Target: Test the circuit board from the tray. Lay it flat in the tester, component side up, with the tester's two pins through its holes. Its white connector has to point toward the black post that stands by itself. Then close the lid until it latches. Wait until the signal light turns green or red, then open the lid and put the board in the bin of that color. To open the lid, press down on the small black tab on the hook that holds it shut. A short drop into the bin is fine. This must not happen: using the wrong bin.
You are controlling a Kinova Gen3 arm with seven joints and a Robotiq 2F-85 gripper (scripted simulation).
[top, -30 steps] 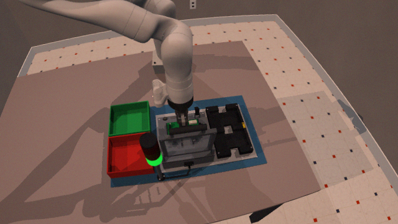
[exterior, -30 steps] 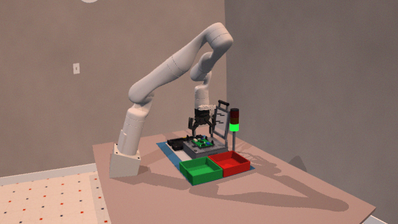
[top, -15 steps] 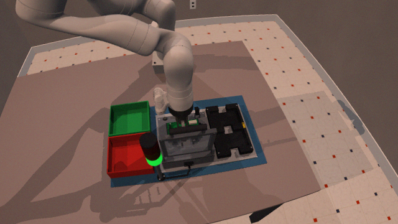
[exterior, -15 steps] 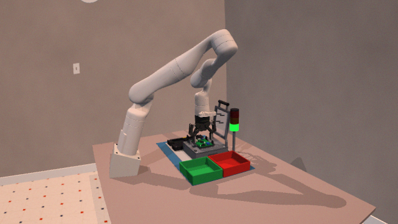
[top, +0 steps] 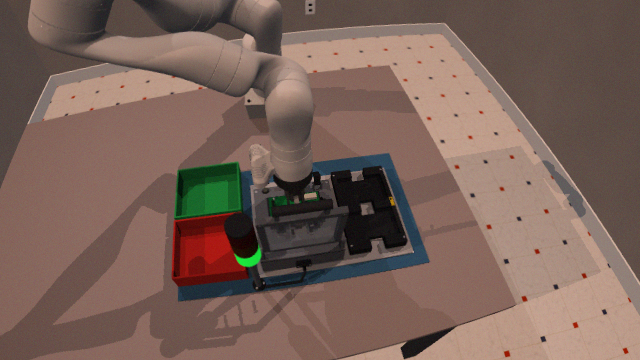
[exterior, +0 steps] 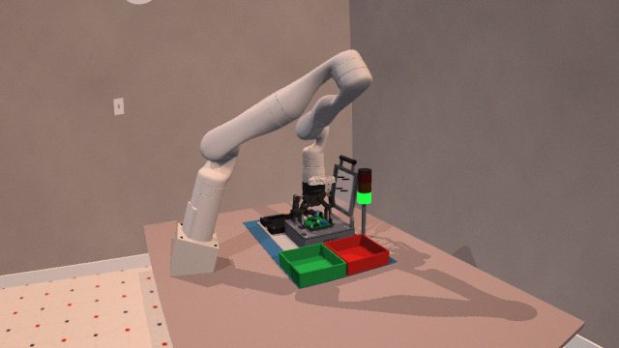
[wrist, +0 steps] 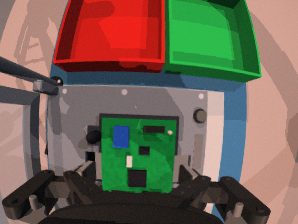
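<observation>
Right now the green circuit board is right at my hand. The rest, counted from my hand: green bin (170 mm to the right, 140 mm behind, 60 mm below); then red bin (200 mm to the right, 60 mm below); then tester lid (110 mm ahead, 110 mm above, 20 mm to the right).
</observation>
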